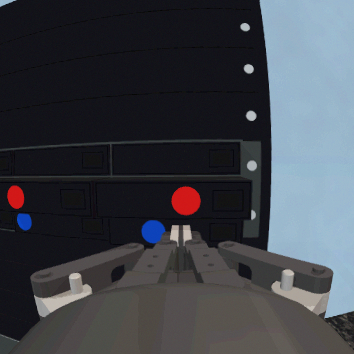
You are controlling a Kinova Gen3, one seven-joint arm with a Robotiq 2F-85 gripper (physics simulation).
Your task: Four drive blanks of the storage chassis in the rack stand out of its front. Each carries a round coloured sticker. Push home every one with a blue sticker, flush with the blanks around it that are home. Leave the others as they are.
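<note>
My gripper [180, 236] is shut and empty; its fingertips are in front of the lower right blank, just right of its blue sticker [153, 231]. That blank's left edge nearly lines up with the top-row blank above, so it looks about flush; its lower part is hidden by the gripper, and contact is unclear. Directly above it, a blank with a red sticker [186, 200] stands clearly out. At left, another blank with a red sticker [15, 197] also stands out. Below that, the blank with the second blue sticker [24, 221] sits further back, looking about level with the top row.
The top-row blanks [165, 159] without stickers sit in the chassis. The chassis's grey right flange [251, 187] runs beside them. The rack's right side has several round light holes [251, 116]. Dark panels [125, 70] rise above. A pale blue wall [312, 125] is at right.
</note>
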